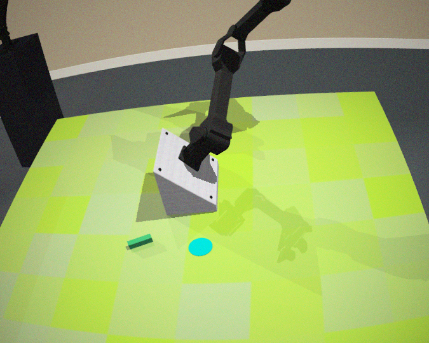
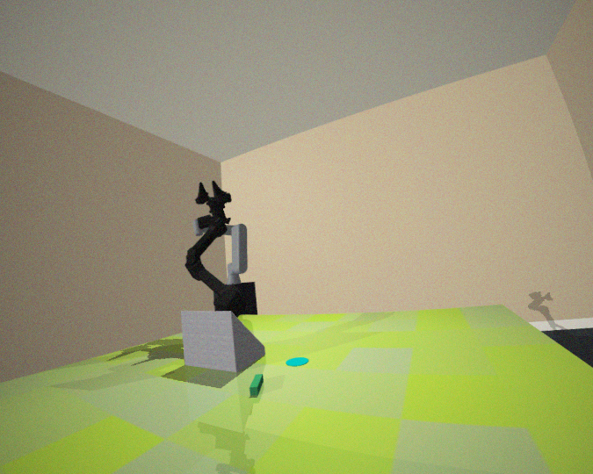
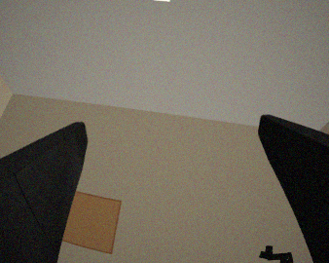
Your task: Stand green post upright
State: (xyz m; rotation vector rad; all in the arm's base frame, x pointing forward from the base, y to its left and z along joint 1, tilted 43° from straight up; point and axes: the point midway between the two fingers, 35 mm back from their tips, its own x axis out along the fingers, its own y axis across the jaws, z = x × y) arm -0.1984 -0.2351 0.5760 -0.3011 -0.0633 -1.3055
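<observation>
The green post lies 49 cm ahead of my gripper tip, 31 cm to the right of it and 66 cm below it. The rest, counted from my gripper tip: cyan circle: 50 cm ahead, 15 cm to the right, 67 cm below.
</observation>
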